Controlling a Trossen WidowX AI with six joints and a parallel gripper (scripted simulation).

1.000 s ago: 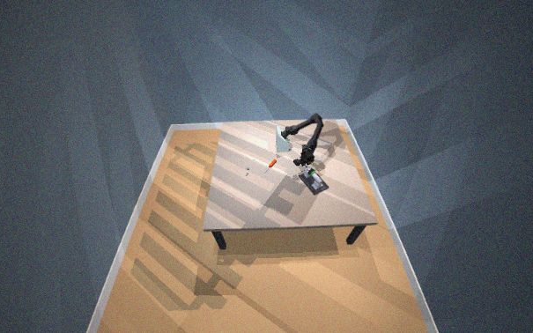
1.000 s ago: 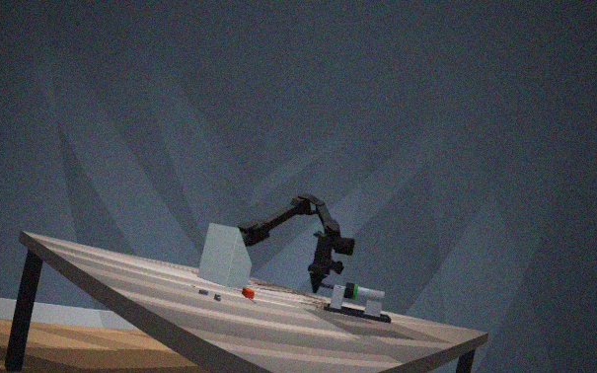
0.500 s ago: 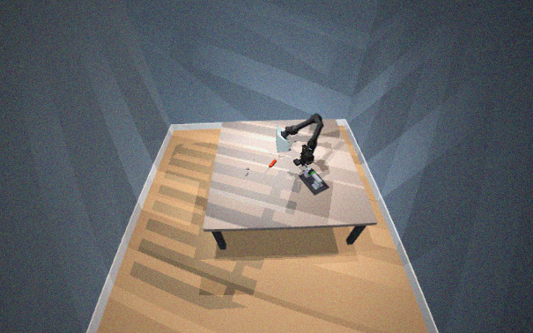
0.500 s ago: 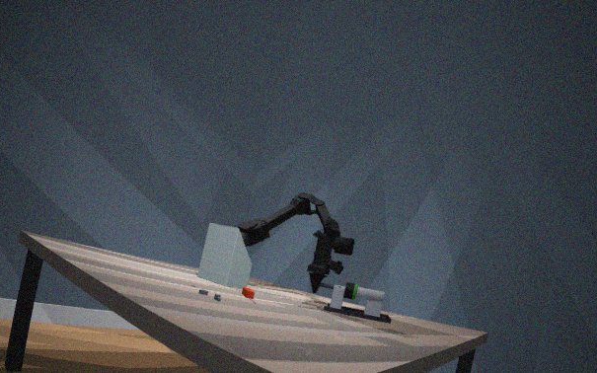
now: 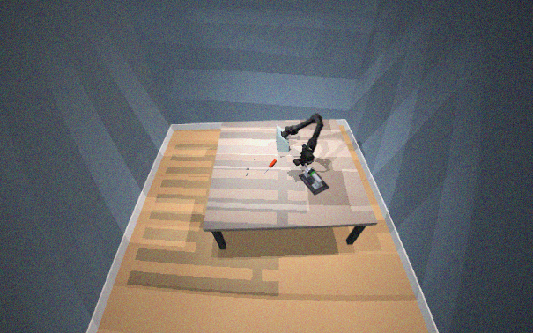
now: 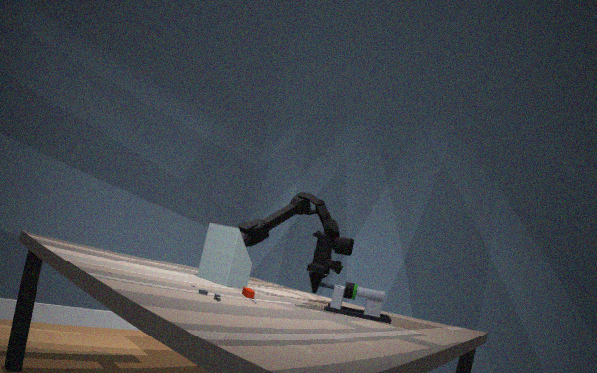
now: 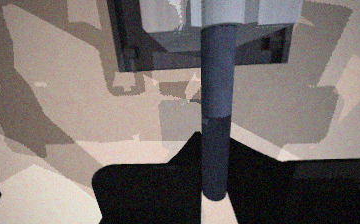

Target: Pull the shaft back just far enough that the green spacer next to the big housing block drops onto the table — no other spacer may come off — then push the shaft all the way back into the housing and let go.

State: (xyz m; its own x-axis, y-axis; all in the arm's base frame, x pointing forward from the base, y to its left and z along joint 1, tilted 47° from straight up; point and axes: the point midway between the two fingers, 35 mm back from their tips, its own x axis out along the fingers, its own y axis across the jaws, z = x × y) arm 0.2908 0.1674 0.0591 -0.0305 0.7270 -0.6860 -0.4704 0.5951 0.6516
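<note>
Right now the dark blue shaft is 60 mm ahead of my gripper tip, 30 mm to the left of it and 30 mm above it. Round my gripper tip: green spacer 130 mm ahead, 70 mm to the left, 30 mm above; dark spacer 110 mm ahead, 60 mm to the left, 30 mm above; red-handled screwdriver 290 mm to the right, 40 mm below, 30 mm behind.
</note>
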